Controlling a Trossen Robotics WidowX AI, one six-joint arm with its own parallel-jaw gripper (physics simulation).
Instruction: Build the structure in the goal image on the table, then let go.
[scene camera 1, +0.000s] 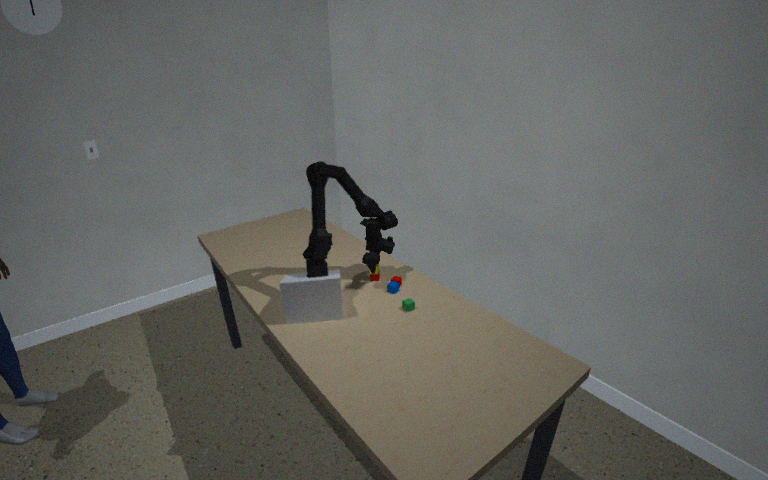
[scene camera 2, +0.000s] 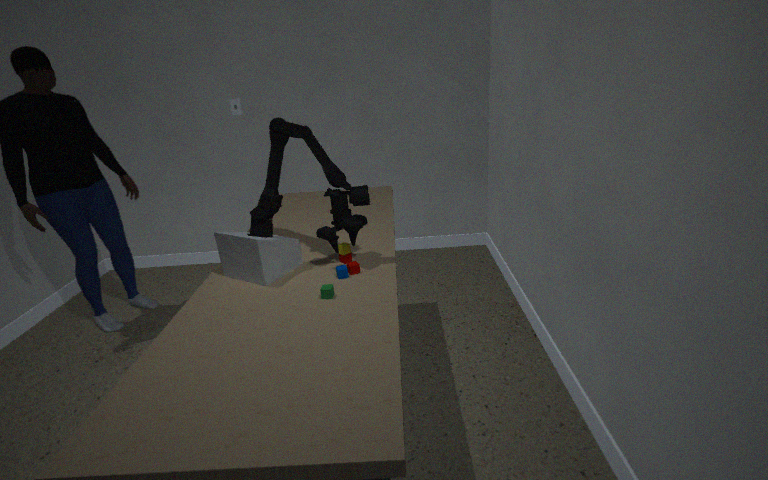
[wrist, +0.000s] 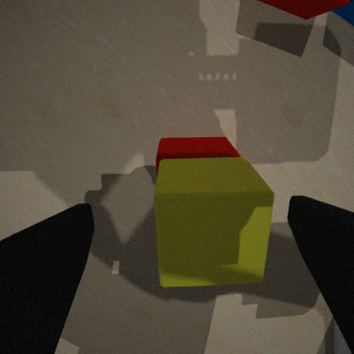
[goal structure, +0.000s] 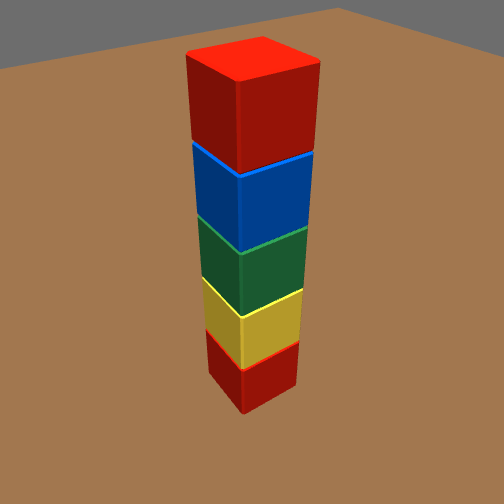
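Seen in the pictures: gripper, fingertip midpoint: (scene camera 1: 374, 268) (scene camera 2: 345, 249); arm's base at its link origin: (scene camera 1: 317, 275) (scene camera 2: 260, 236).
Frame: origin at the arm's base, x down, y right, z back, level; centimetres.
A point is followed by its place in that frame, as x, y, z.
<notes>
A yellow cube (scene camera 1: 377, 268) @[7.3, -7.6, -26.2] (scene camera 2: 344, 249) @[7.8, -7.9, -26.5] (wrist: 207, 235) rests on a red cube (scene camera 1: 374, 277) @[11.5, -8.4, -25.1] (scene camera 2: 345, 258) @[11.3, -7.9, -26.5] (wrist: 197, 147), which stands on the table (scene camera 1: 430, 367) @[13.3, 45.0, -19.7] (scene camera 2: 271, 384) @[13.3, 53.8, -28.8]. My gripper (scene camera 1: 373, 270) @[8.7, -10.1, -26.0] (scene camera 2: 346, 247) @[8.7, -10.1, -26.0] (wrist: 191, 211) is open, with its fingers apart on either side of the yellow cube. A second red cube (scene camera 1: 397, 280) @[10.0, 0.4, -31.1] (scene camera 2: 353, 267) @[10.6, 0.2, -32.0] (wrist: 307, 6) lies close beside a blue cube (scene camera 1: 393, 288) @[10.8, 3.7, -27.7] (scene camera 2: 342, 272) @[11.0, 3.3, -29.1] (wrist: 348, 11). A green cube (scene camera 1: 408, 305) @[10.4, 16.9, -27.1] (scene camera 2: 327, 292) @[10.9, 16.7, -28.8] lies apart from them.
The arm stands on a pale grey block (scene camera 1: 312, 300) @[4.4, 7.9, 4.4] (scene camera 2: 240, 259) @[5.1, 8.0, 4.0] near one long table edge. A wall rises beyond the opposite long edge. A person (scene camera 2: 65, 147) stands on the floor beyond the arm's base side.
</notes>
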